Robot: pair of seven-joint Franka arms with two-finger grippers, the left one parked.
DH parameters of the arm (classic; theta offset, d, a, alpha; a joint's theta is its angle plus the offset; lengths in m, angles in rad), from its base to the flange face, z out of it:
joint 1: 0 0.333 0 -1.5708
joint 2: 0 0 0 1.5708
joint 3: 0 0.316 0.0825 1.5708
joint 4: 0 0 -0.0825 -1.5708
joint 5: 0 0.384 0 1.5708
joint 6: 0 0 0.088 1.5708
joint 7: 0 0.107 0 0
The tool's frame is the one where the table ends.
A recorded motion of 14 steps. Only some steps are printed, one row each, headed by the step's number.
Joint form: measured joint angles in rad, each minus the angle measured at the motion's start. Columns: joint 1, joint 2, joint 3, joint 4, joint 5, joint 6, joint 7.
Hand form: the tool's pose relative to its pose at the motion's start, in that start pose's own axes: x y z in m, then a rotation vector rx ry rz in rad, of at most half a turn. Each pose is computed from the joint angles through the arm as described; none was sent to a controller.
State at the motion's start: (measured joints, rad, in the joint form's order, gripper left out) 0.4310 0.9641 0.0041 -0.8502 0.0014 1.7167 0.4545
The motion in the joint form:
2: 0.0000 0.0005 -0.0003 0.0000 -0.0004 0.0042 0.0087
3: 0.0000 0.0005 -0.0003 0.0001 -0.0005 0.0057 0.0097
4: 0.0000 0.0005 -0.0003 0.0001 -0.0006 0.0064 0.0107
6: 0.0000 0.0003 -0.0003 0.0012 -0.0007 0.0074 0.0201
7: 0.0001 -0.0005 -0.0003 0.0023 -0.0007 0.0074 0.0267
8: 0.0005 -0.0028 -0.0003 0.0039 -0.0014 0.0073 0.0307
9: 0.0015 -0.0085 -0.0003 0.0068 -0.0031 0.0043 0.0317
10: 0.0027 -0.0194 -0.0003 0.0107 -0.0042 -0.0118 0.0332
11: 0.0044 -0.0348 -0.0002 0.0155 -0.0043 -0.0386 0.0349
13: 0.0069 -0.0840 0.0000 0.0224 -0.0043 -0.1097 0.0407
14: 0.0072 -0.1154 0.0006 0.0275 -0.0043 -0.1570 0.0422
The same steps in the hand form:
2: 0.0005 -0.0001 0.0000 0.0011 0.0036 0.0088
3: 0.0007 -0.0001 -0.0002 0.0017 0.0051 0.0098
4: 0.0007 -0.0001 -0.0002 0.0019 0.0057 0.0108
6: 0.0009 -0.0002 -0.0010 0.0029 0.0078 0.0202
7: 0.0009 -0.0003 -0.0021 0.0038 0.0095 0.0267
8: 0.0008 -0.0005 -0.0047 0.0049 0.0132 0.0302
9: 0.0000 -0.0009 -0.0102 0.0058 0.0190 0.0299
10: -0.0024 -0.0007 -0.0191 0.0041 0.0184 0.0301
11: -0.0064 -0.0002 -0.0308 0.0009 0.0126 0.0300
13: -0.0187 0.0034 -0.0653 -0.0061 -0.0006 0.0333
14: -0.0272 0.0069 -0.0872 -0.0109 -0.0103 0.0341

